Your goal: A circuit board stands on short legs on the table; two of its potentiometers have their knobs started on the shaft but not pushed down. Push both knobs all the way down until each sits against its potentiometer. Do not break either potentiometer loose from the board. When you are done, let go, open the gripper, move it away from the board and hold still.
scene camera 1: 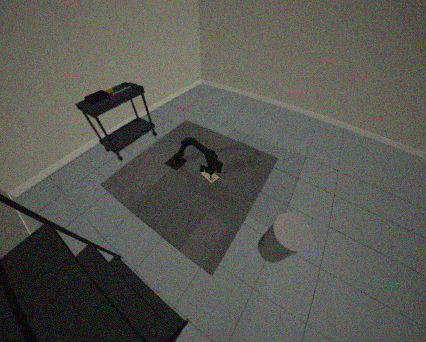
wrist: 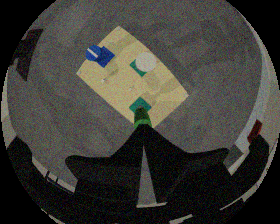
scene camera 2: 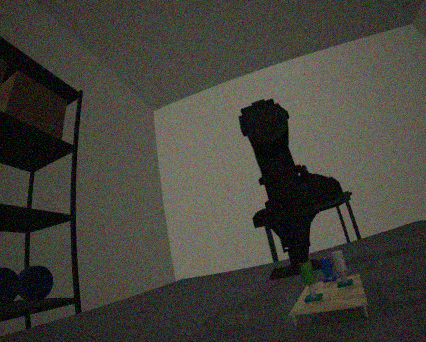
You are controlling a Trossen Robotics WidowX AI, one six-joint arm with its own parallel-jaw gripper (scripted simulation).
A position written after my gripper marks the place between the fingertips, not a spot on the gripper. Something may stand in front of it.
In view: my gripper (scene camera 2: 304,262).
My gripper shows as well in the wrist view (wrist: 143,128).
